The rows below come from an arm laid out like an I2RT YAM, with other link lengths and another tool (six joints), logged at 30 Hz.
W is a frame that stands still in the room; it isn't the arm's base.
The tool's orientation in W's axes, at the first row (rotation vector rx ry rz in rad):
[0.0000 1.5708 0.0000]
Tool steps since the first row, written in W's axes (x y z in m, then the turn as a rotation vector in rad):
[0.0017 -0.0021 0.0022 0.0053 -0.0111 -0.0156]
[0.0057 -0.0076 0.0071 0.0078 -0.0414 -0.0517]
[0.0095 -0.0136 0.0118 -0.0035 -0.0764 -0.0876]
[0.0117 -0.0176 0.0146 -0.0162 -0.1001 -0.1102]
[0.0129 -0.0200 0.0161 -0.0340 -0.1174 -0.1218]
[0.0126 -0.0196 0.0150 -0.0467 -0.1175 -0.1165]
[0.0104 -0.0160 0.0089 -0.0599 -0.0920 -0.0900]
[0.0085 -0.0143 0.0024 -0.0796 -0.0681 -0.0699]
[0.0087 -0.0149 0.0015 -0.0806 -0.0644 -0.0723]
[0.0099 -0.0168 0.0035 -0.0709 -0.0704 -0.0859]
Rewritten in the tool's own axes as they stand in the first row. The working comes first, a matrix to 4 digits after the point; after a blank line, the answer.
The tool's axes in the first row as the columns of a matrix, in W's axes (used below as rounded here):
[0.0000 0.0000 1.0000]
[0.0000 1.0000 0.0000]
[-1.0000 0.0000 0.0000]

[-0.0022 -0.0021 0.0017 0.0156 -0.0111 0.0053]
[-0.0071 -0.0076 0.0057 0.0517 -0.0414 0.0078]
[-0.0118 -0.0136 0.0095 0.0876 -0.0764 -0.0035]
[-0.0146 -0.0176 0.0117 0.1102 -0.1001 -0.0162]
[-0.0161 -0.0200 0.0129 0.1218 -0.1174 -0.0340]
[-0.0150 -0.0196 0.0126 0.1165 -0.1175 -0.0467]
[-0.0089 -0.0160 0.0104 0.0900 -0.0920 -0.0599]
[-0.0024 -0.0143 0.0085 0.0699 -0.0681 -0.0796]
[-0.0015 -0.0149 0.0087 0.0723 -0.0644 -0.0806]
[-0.0035 -0.0168 0.0099 0.0859 -0.0704 -0.0709]

